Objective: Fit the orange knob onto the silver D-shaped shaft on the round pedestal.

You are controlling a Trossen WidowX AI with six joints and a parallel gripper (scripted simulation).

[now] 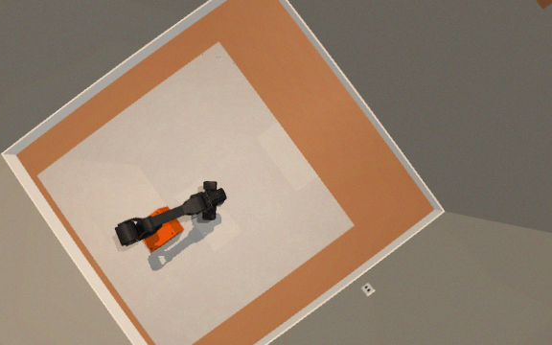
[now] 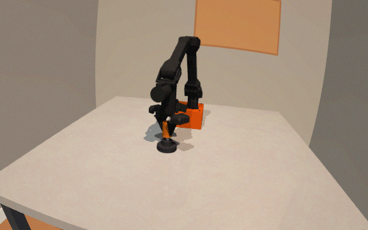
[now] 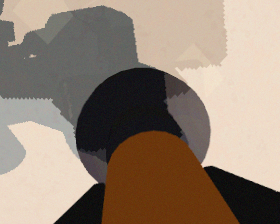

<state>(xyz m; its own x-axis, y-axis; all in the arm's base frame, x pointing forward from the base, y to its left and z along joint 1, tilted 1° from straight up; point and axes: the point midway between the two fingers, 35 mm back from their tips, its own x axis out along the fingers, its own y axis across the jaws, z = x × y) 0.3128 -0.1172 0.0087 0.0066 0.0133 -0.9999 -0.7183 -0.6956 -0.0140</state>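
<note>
Right now the orange knob is 30 mm above my gripper tip. From my gripper tip the other things lie so: round dark pedestal: 40 mm below.
</note>
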